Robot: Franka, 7 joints.
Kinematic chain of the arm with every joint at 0, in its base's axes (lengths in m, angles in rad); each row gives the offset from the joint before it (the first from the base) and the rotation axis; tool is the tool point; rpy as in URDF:
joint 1: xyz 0 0 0.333 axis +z
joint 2: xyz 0 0 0 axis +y
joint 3: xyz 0 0 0.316 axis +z
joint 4: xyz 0.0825 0 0 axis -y
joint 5: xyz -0.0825 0 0.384 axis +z
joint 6: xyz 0 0 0 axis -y
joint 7: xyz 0.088 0 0 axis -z
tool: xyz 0 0 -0.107 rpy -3.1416 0 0
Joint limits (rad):
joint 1: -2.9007..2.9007
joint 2: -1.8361..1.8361
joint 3: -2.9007..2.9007
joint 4: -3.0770..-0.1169
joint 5: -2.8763..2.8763
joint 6: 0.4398..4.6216
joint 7: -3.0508..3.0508
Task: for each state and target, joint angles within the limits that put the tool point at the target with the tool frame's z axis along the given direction. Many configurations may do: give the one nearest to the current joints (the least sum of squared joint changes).
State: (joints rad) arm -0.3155 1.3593 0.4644 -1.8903 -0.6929 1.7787 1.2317
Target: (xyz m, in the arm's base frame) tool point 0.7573 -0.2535 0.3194 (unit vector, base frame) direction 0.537 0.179 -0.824
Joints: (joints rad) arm -0.8372 1.0483 0.8281 -1.1760 -0.4321 2.4762 1.2317
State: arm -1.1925 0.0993 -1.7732 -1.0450 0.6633 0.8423 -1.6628
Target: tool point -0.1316 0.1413 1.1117 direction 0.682 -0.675 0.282
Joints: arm -1.2892 -0.4627 -0.9839 -0.3539 1.4381 1.4897 -1.6628
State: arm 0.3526 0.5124 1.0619 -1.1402 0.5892 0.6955 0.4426
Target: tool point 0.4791 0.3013 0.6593 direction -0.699 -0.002 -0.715
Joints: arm 0.0774 0.6277 0.7944 -0.6757 0.2407 0.6249 0.4426
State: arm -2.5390 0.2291 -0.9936 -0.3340 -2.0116 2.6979 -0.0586
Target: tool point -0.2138 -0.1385 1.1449 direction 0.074 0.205 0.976
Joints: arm -2.0424 0.1574 -1.0306 -0.2692 -2.4622 2.5917 -0.0586
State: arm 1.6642 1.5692 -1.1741 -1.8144 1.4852 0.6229 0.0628
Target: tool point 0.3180 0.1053 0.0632 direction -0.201 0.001 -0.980
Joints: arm 2.1210 1.7724 -1.1199 -2.6326 1.9527 1.4329 0.0628
